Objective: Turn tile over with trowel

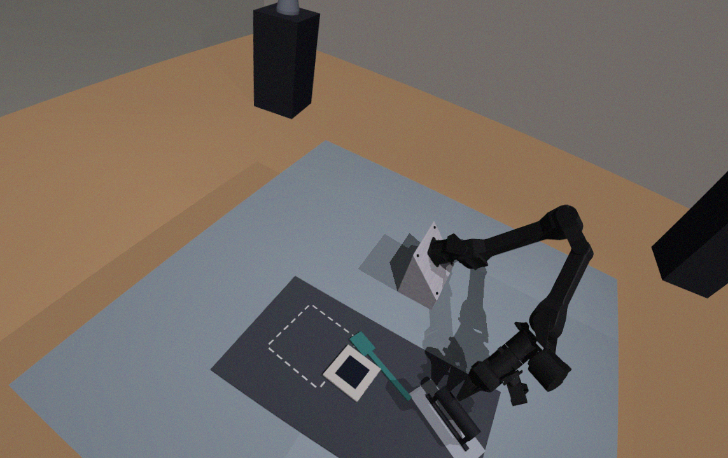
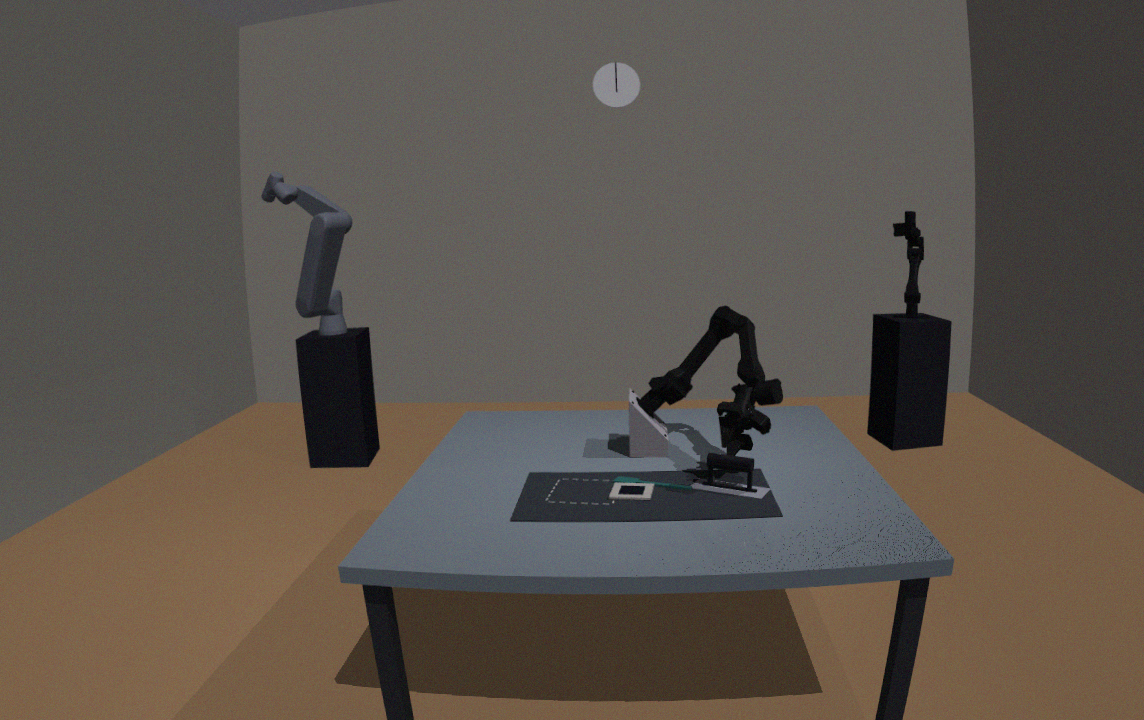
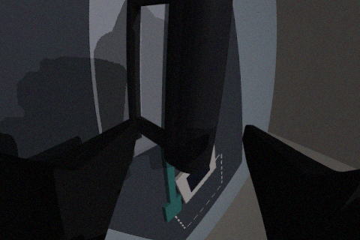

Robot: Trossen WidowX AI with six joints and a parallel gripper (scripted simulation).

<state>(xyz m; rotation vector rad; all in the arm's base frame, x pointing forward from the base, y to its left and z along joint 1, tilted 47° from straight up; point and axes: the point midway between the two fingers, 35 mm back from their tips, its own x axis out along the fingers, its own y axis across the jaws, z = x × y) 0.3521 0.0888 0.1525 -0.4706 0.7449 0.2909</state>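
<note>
My gripper tip is now 2 cm short of the dark mat, 21 cm to the left of it and 11 cm above it. The rest, counted from my gripper tip: square tile (1 cm ahead, 25 cm to the right, 8 cm below); teal trowel (5 cm behind, 21 cm to the right, 8 cm below).
</note>
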